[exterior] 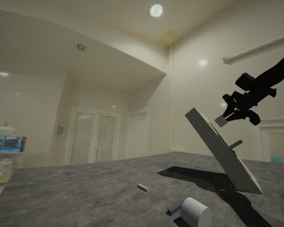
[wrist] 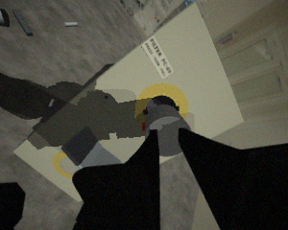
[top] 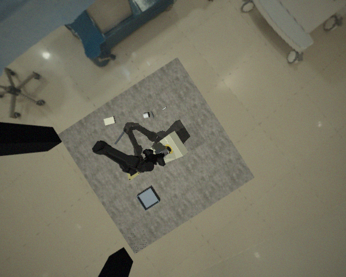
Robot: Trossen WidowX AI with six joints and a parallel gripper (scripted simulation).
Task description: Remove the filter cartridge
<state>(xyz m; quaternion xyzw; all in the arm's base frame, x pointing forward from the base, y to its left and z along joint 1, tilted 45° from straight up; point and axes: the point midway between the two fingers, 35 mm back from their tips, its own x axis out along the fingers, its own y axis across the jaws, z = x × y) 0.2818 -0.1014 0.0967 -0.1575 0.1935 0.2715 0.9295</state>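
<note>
Right now the round filter cartridge is 10 mm ahead of my gripper tip and 10 mm below it. From my gripper tip the other things lie so: white pin (190 mm ahead, 320 mm to the left, 260 mm below); blue-grey tray (360 mm behind, 280 mm to the right, 250 mm below); service panel (20 mm ahead, 110 mm below).
</note>
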